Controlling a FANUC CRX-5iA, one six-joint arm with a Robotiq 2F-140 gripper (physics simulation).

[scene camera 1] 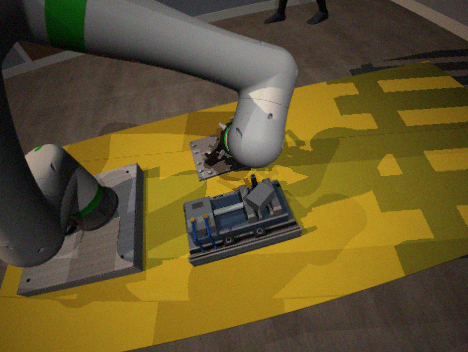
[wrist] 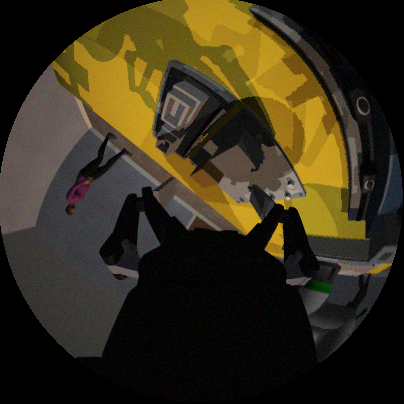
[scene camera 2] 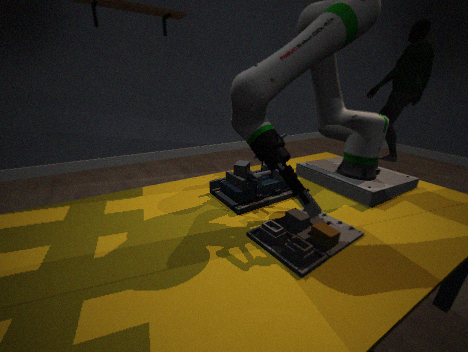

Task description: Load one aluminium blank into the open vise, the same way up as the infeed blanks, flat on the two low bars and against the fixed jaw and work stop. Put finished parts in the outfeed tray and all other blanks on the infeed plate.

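Observation:
My gripper (scene camera 1: 212, 157) (scene camera 2: 311, 206) (wrist: 213, 188) is open and empty, tilted low over the infeed plate (scene camera 2: 350, 231) (wrist: 280, 194). A grey-brown blank (scene camera 2: 298, 219) (wrist: 237, 159) and an orange-brown blank (scene camera 2: 325, 233) (wrist: 206, 178) stand on that plate, close to the fingers. The outfeed tray (wrist: 161, 97) adjoins it and holds hollow-topped parts (scene camera 2: 273, 228) (wrist: 176, 106). The vise (scene camera 1: 227, 220) (scene camera 2: 228, 191) has a grey block (scene camera 1: 260, 194) (scene camera 2: 242, 168) sitting askew, high at its jaws; its contact with the bars is hidden. The arm hides much of the plate in scene camera 1.
The robot base plate (scene camera 1: 100, 250) (scene camera 2: 390, 187) stands on the yellow table beside the vise. Two blue hoses with brass ends (scene camera 1: 209, 232) are at the vise's left part. A person (scene camera 2: 410, 70) (wrist: 89, 177) stands beyond the table.

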